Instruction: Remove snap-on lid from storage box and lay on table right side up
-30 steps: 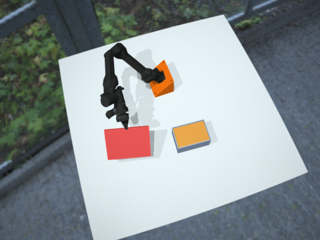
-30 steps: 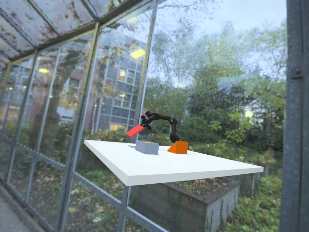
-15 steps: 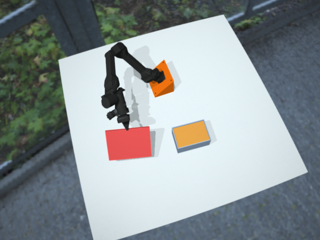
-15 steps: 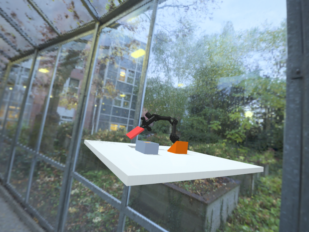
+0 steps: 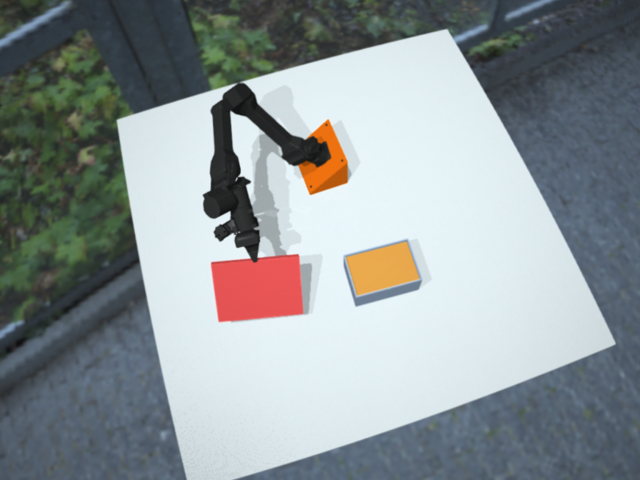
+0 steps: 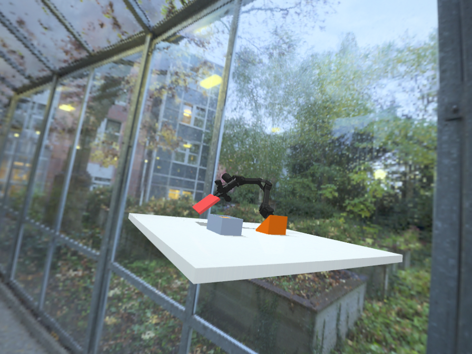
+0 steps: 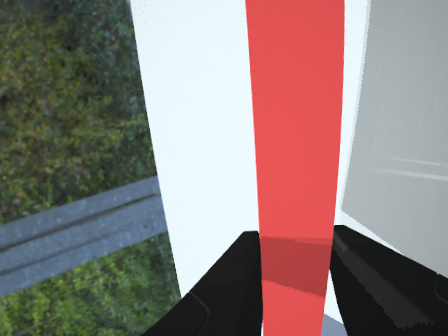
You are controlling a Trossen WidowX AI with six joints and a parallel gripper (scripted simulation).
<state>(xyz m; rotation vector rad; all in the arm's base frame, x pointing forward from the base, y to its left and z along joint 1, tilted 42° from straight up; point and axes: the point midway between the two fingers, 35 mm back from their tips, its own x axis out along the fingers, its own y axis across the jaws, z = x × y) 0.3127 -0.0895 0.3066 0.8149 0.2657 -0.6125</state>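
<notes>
Now: the red lid 60 mm ahead of my gripper tip, 10 mm to the right of it and 50 mm below it. The rest, counted from my gripper tip: grey storage box: 70 mm ahead, 340 mm to the left, 160 mm below.
</notes>
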